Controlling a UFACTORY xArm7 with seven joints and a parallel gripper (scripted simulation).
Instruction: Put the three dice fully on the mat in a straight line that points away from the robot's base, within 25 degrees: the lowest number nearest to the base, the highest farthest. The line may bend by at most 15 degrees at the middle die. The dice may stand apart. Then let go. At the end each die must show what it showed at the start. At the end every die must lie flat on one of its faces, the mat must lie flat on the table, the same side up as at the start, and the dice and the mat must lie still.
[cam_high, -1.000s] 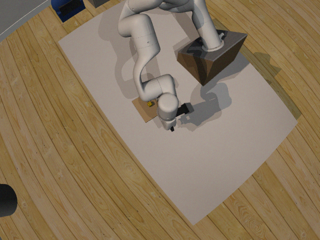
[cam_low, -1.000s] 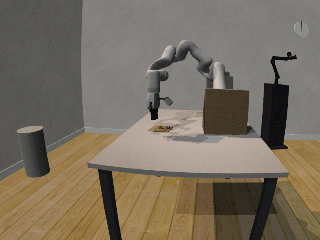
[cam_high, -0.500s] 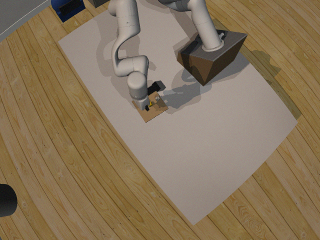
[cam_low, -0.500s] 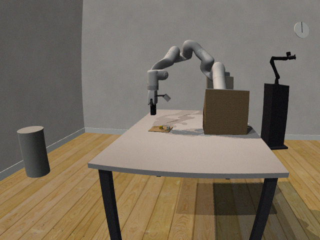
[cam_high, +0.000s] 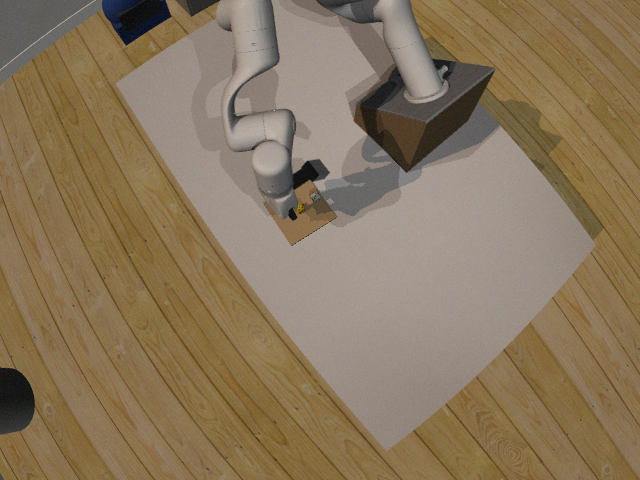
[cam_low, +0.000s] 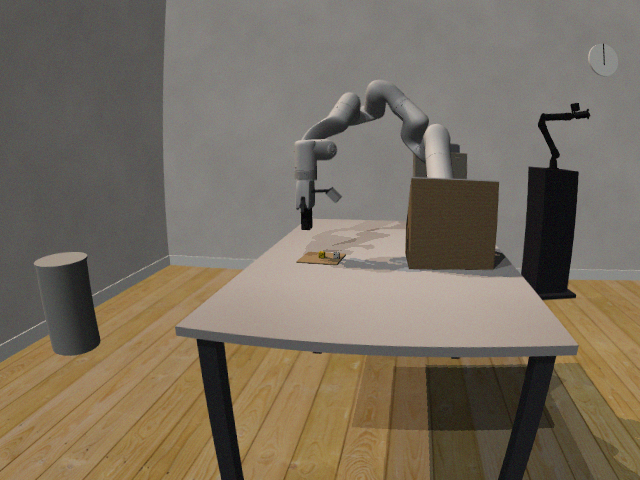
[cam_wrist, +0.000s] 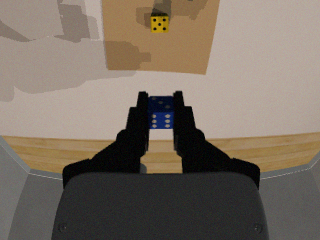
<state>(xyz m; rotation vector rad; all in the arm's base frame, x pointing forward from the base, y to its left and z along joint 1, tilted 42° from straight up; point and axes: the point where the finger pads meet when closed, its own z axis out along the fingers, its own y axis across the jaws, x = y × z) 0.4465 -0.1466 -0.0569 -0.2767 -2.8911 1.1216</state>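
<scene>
Now: hand 5 cm past the yellow die, 1 cm to the right of it and 11 cm above it. Also, from my hand: blue die 1 cm below; brown mat 5 cm behind, 1 cm to the left, 12 cm below; white die 10 cm behind, 2 cm to the left, 11 cm below.
</scene>
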